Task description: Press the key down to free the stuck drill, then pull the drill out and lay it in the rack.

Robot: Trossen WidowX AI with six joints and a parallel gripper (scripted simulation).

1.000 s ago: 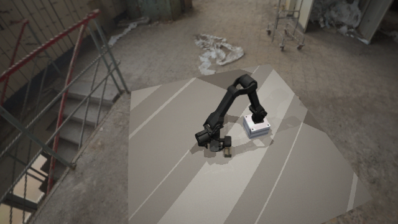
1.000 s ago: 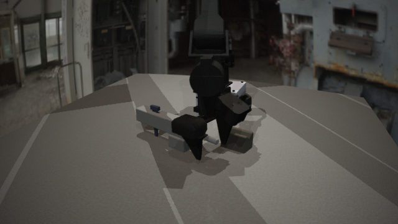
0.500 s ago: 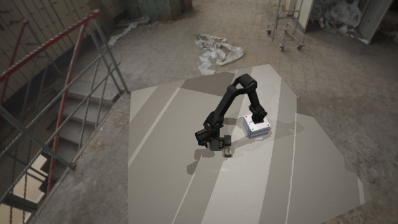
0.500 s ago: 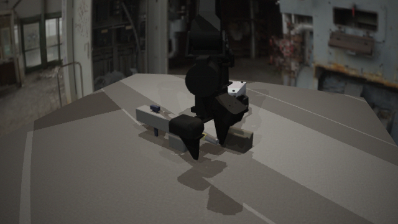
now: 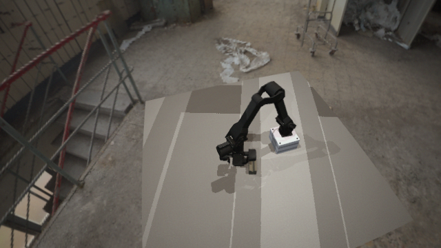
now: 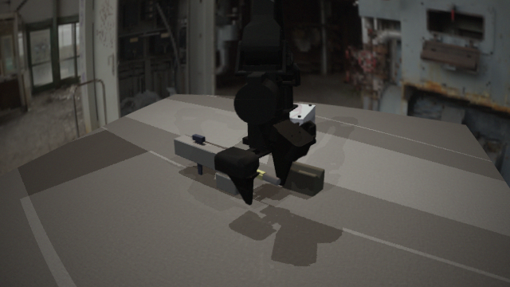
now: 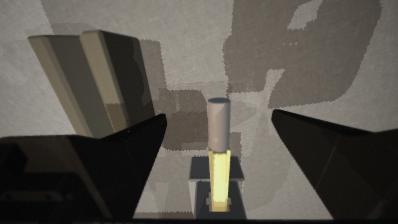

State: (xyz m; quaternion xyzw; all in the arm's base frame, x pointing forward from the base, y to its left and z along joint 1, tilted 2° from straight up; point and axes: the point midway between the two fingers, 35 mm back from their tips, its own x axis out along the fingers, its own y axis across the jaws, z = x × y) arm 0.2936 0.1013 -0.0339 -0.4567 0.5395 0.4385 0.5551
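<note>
Right now my gripper tip is 40 mm to the left of the drill, 40 mm below it and 10 mm past it. Round my gripper tip: dark blue T-shaped key: 170 mm to the right, 40 mm behind, 40 mm above; then dark rack: 70 mm behind, 40 mm to the left, 10 mm above; then grey fixture block: 130 mm to the right, 30 mm behind, 30 mm above.
</note>
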